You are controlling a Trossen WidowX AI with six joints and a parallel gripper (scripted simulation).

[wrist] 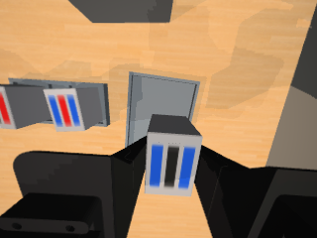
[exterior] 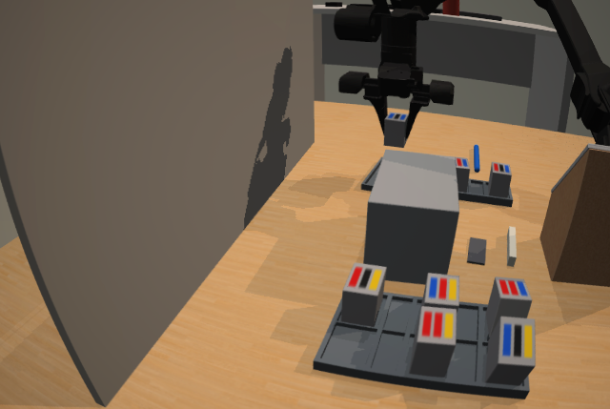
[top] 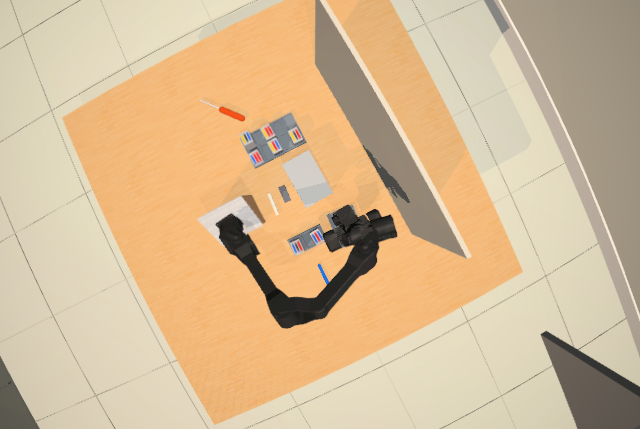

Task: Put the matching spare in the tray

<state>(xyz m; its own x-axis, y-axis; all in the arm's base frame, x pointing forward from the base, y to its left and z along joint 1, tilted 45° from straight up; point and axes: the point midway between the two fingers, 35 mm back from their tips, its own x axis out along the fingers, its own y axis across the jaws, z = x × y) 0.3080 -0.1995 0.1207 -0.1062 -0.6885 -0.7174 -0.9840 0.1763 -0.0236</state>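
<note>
Now: the flat grey tray 1 cm behind my gripper tip and 7 cm below it. Also, from my gripper tip: blue pen: 17 cm behind, 12 cm to the right, 7 cm below; then grey mounted unit: 3 cm behind, 22 cm to the left, 2 cm below; then small rack: 15 cm behind, 4 cm to the left, 7 cm below.
</note>
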